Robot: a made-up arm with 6 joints.
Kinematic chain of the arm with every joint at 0, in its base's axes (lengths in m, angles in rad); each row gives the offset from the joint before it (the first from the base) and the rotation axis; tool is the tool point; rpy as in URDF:
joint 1: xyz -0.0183 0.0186 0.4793 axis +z
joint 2: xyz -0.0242 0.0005 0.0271 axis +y
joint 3: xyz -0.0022 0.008 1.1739 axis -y
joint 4: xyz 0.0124 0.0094 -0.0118 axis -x
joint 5: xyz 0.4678 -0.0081 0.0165 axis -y
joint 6: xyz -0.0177 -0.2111 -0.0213 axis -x
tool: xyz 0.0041 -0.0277 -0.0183 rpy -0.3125 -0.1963 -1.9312
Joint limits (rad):
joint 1: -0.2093..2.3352
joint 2: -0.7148..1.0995
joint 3: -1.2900..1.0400
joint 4: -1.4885..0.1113
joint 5: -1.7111..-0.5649
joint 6: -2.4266..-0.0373
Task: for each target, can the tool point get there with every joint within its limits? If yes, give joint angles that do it. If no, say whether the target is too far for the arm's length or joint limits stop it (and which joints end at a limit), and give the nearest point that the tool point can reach.
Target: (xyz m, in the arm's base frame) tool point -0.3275 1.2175 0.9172
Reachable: yes | joints 1.9257 0.9052 0.4684 -0.8884 -1.5273 -1.8252
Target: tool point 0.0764 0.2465 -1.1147
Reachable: no: joint limits stop it (at a limit: joint 2, joint 4, joint 5, joint 6) | nearest point 0.3065 0.8002 0.5556 | short by 1.775 m
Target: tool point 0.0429 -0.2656 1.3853
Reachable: yes | joints 0.9985 -0.5510 -0.5922 -0.3432 -0.7125 -0.2853
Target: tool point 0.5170 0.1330 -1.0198
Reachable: no: joint limits stop it (at a limit: joint 2, joint 4, joint 5, joint 6) | nearest point 0.8670 0.2078 0.5384 | short by 1.599 m
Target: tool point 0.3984 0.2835 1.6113
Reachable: yes | joints 0.9865 0.0279 0.1279 -0.4289 -0.9210 -0.2536
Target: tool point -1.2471 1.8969 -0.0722
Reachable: no: too far | nearest point -0.7861 1.1922 0.6940 | short by 1.138 m
